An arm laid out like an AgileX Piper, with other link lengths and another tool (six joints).
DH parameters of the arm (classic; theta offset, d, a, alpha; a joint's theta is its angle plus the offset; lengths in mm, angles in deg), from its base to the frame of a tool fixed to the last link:
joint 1: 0 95.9 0 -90
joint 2: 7.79 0 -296.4 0
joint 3: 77.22 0 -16.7 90
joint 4: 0 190.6 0 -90
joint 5: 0 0 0 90
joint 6: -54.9 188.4 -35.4 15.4
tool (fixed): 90 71.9 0 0
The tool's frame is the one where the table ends.
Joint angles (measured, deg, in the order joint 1, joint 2, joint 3, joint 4, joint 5, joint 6), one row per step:
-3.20 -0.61 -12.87 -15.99 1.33 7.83
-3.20 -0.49 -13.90 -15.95 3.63 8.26
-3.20 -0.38 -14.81 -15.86 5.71 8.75
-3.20 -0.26 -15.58 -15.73 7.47 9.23
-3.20 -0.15 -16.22 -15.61 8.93 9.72
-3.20 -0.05 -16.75 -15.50 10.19 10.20
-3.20 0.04 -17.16 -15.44 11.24 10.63
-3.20 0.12 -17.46 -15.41 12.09 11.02
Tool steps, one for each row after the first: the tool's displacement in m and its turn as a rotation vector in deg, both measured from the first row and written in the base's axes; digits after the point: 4 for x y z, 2 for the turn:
0.0012 -0.0032 -0.0018 0.73 1.26 -0.46
0.0022 -0.0062 -0.0035 1.54 2.40 -0.84
0.0030 -0.0087 -0.0051 2.35 3.39 -1.12
0.0036 -0.0108 -0.0065 3.13 4.21 -1.33
0.0041 -0.0126 -0.0078 3.86 4.94 -1.49
0.0046 -0.0142 -0.0092 4.48 5.58 -1.64
0.0051 -0.0155 -0.0106 5.00 6.13 -1.76

